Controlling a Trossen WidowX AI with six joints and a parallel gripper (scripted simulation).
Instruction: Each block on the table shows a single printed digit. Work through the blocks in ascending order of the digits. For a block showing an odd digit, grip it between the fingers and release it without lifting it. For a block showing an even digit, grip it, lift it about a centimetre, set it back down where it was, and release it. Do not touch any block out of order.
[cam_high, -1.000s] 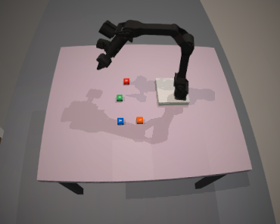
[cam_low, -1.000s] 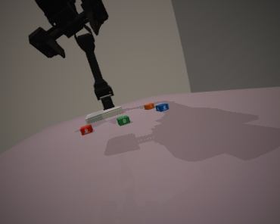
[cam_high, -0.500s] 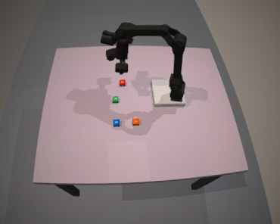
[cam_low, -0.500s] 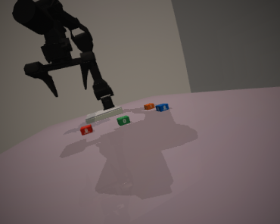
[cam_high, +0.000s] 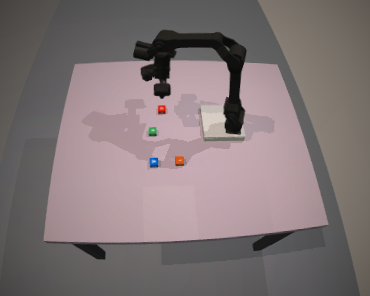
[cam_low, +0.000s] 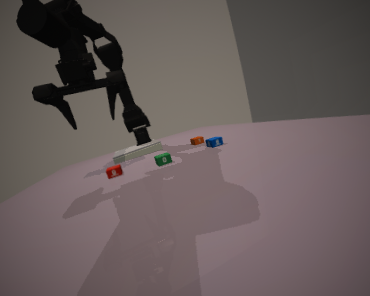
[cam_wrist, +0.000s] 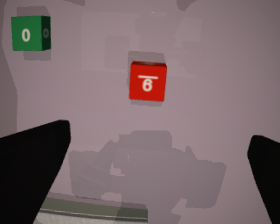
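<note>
Right now the green block is 130 mm to the left of my gripper tip, 120 mm below it and 20 mm ahead of it. Also, from my gripper tip: orange block: 250 mm to the left, 120 mm below, 100 mm behind; red block: 120 mm below, 10 mm to the left; blue block: 270 mm to the left, 120 mm below.
</note>
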